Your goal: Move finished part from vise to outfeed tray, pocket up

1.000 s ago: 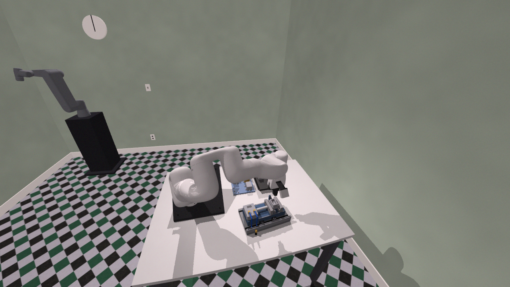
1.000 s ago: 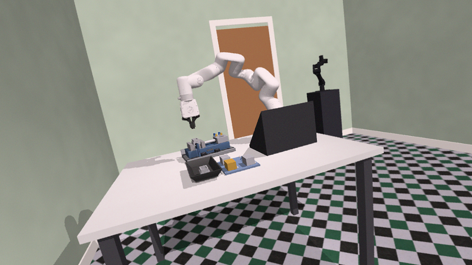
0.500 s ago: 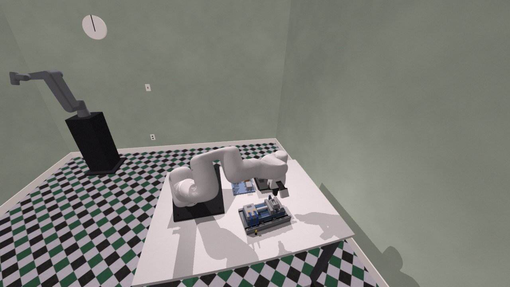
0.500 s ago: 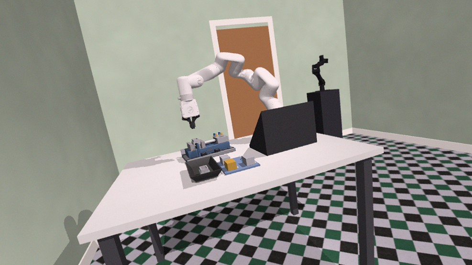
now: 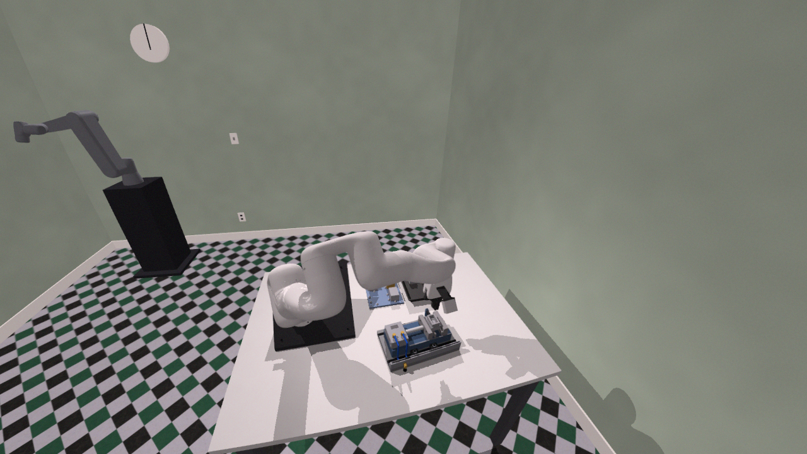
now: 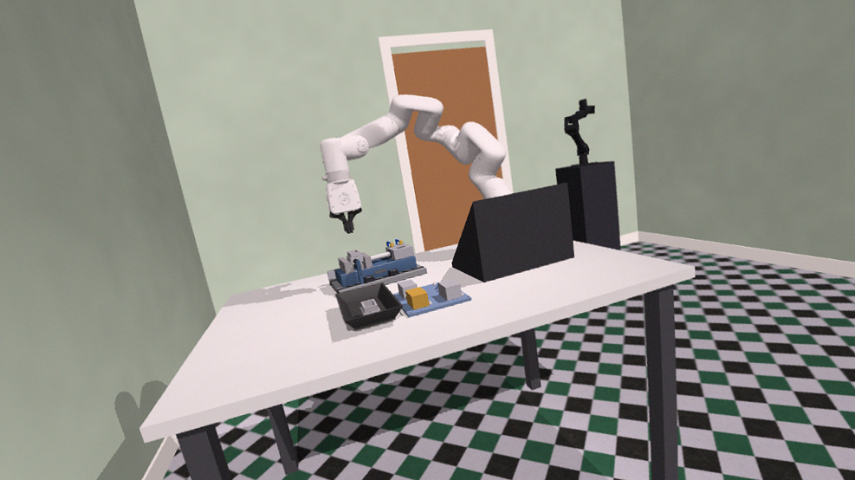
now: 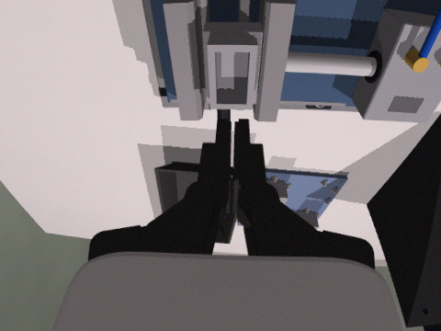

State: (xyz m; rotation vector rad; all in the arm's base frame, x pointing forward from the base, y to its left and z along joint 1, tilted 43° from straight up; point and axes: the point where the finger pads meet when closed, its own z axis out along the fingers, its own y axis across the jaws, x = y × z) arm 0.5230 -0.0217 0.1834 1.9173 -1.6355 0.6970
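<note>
My hand is 120 mm above the screw rod, 80 mm past it and 10 mm to the left of it. The rest, counted from my hand: yellow block: 360 mm to the left, 170 mm below, 110 mm behind; blue plate: 310 mm to the left, 190 mm below, 160 mm behind; vise: 160 mm below, 60 mm behind, 10 mm to the right.
</note>
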